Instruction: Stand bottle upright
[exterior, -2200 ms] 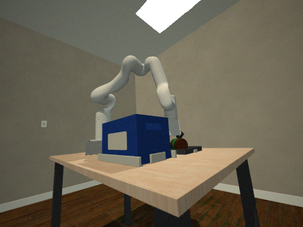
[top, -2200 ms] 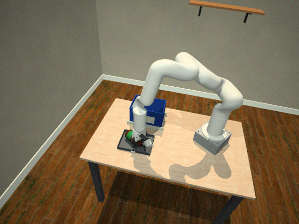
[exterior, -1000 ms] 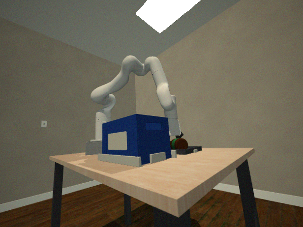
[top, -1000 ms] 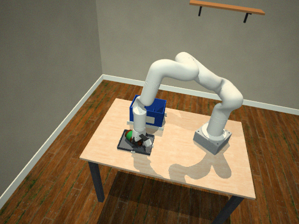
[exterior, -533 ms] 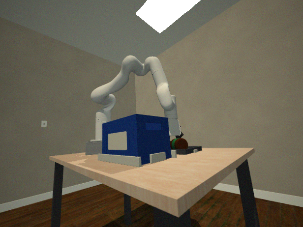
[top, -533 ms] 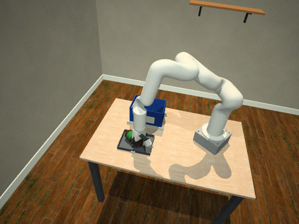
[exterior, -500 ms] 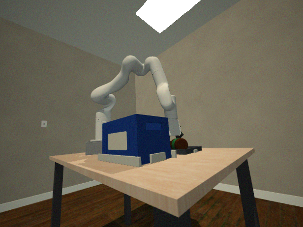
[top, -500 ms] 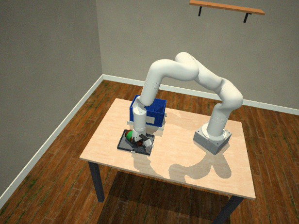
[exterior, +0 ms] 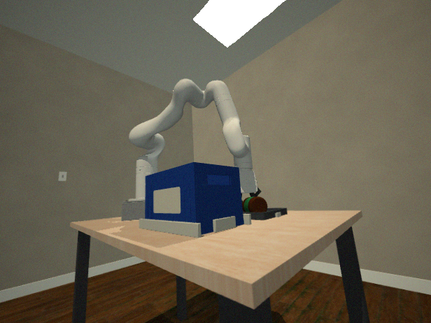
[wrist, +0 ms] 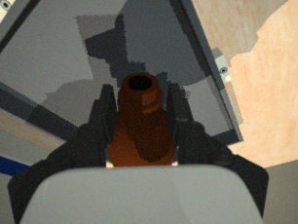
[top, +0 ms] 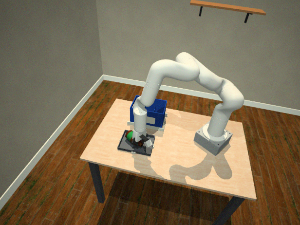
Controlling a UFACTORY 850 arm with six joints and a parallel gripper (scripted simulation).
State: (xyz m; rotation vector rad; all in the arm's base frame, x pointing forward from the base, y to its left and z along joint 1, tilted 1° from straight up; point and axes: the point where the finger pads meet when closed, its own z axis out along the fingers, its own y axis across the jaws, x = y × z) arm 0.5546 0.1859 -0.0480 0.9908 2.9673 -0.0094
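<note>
My hand is 40 mm short of the bottle and 30 mm to the left of it. Also, from my hand: dark tray: 30 mm to the right, 30 mm below, 20 mm ahead; then blue crate: 320 mm to the right, 40 mm above, 10 mm behind.
</note>
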